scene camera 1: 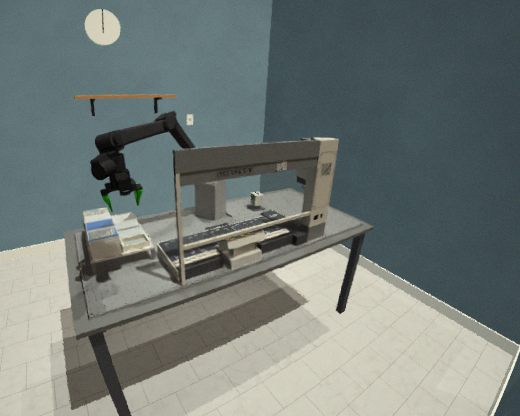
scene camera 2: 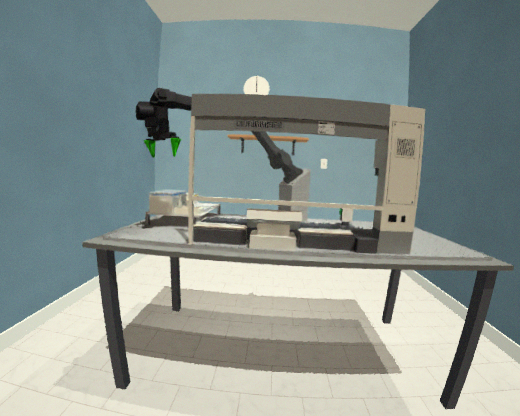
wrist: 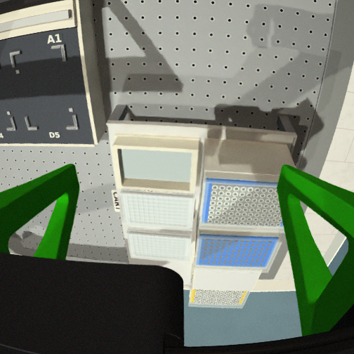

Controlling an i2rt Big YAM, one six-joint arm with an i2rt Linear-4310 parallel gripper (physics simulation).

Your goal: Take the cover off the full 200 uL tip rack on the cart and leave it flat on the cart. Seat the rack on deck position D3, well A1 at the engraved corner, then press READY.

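Note:
My gripper (scene camera 1: 124,207) (scene camera 2: 164,155) (wrist: 178,175) is open and empty, high above the cart (wrist: 160,126). In the wrist view the cart's right column holds a tall rack with a blue frame and rings of tips (wrist: 244,202), a second blue rack (wrist: 237,251) behind it, and a yellow-edged rack (wrist: 218,297) at the far end. Their size labels are not readable, and whether each has a clear cover is hard to tell. The dark deck (wrist: 50,87) (scene camera 1: 192,240) shows A1 and D5 markings in the wrist view; D3 does not show there. I cannot make out the READY button.
The cart's left column holds a cream open-topped tray (wrist: 157,165) and two clear plates (wrist: 158,209) (wrist: 160,246). The frame's post (scene camera 1: 180,225) (scene camera 2: 191,175) and top beam (scene camera 1: 245,159) (scene camera 2: 290,110) stand beside and over the deck. A small white-and-green box (scene camera 1: 256,198) (scene camera 2: 346,215) is behind it.

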